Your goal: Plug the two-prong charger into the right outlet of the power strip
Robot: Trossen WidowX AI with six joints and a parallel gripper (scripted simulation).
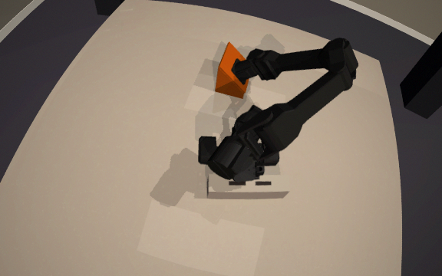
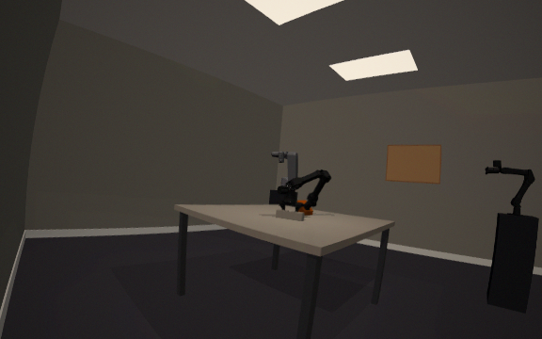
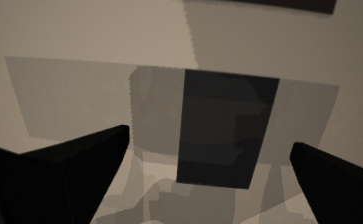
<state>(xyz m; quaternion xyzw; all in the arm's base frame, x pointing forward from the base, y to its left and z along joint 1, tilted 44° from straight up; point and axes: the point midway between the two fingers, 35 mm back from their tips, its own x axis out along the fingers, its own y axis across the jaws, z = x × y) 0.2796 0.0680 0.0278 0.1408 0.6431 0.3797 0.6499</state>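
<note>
My gripper tip is now 3 cm short of the black two-prong charger, 1 cm to the right of it and 1 cm below it.
</note>
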